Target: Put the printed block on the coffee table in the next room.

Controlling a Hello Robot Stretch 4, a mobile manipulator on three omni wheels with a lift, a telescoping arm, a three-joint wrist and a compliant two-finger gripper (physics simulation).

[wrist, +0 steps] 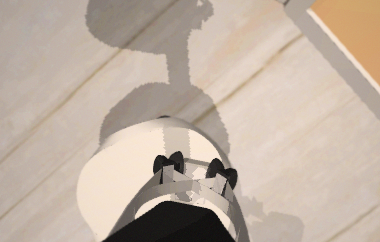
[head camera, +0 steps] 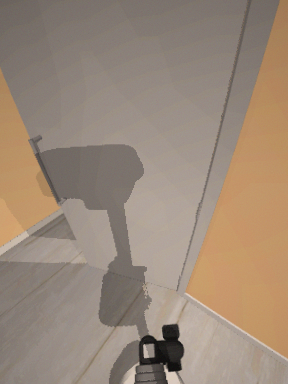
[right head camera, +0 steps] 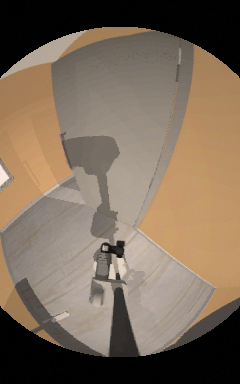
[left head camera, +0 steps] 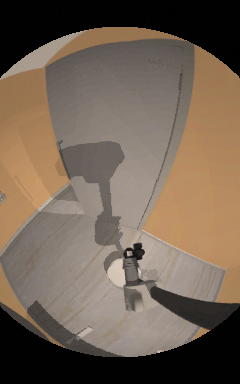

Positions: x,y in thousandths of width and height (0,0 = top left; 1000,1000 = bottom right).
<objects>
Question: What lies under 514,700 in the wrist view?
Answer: A printed block.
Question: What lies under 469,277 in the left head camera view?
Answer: A grey door.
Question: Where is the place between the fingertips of my gripper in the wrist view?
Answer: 514,692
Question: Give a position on a grey door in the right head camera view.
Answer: At 473,262
</objects>
